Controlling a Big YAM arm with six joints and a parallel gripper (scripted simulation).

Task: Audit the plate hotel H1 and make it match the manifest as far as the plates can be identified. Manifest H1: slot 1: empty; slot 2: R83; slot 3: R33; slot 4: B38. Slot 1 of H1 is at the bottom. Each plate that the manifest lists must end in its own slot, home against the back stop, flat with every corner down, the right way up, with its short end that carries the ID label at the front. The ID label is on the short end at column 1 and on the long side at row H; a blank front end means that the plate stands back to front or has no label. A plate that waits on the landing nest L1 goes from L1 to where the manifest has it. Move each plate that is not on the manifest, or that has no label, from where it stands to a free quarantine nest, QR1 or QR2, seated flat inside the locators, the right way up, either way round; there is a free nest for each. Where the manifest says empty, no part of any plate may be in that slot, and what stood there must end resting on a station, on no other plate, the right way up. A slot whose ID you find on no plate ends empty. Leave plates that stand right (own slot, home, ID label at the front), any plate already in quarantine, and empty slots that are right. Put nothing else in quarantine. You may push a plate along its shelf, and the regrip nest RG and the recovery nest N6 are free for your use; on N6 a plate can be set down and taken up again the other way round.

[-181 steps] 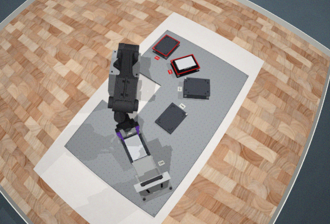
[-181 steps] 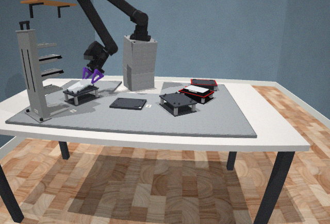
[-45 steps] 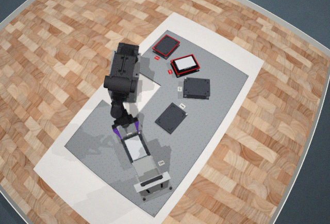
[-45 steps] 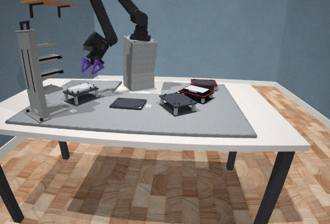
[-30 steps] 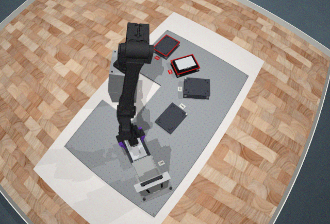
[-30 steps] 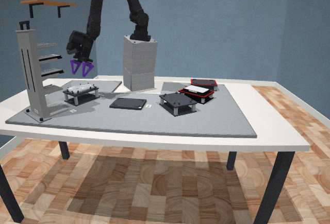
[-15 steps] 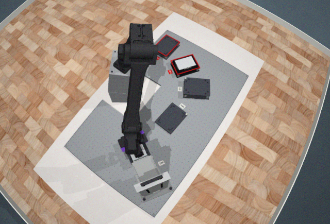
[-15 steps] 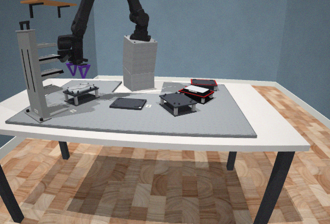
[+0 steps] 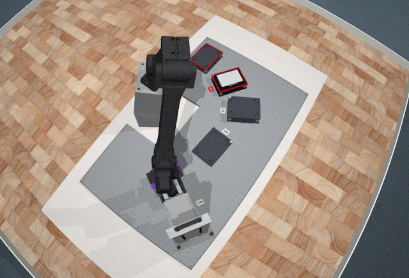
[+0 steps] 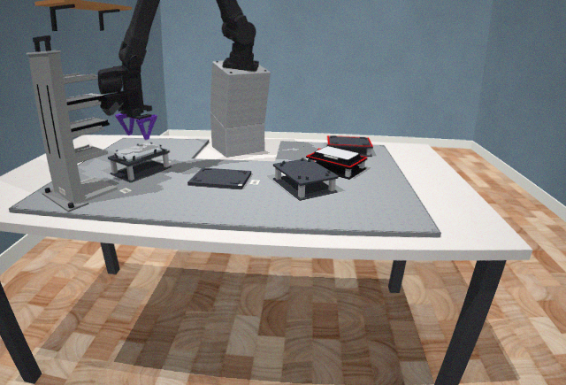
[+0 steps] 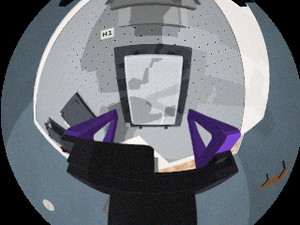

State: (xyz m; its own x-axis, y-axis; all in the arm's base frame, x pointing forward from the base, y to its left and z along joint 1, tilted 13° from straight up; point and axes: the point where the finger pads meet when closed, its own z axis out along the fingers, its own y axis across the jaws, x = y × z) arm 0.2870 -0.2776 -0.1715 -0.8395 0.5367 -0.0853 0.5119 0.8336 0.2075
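Now: the white plate 5 cm below my hand. From my hand the other things lie so: plate hotel H1 (22 cm ahead, 14 cm to the right, 8 cm above); regrip nest RG (7 cm below); flat pad N6 (28 cm to the left, 12 cm below, 6 cm ahead).
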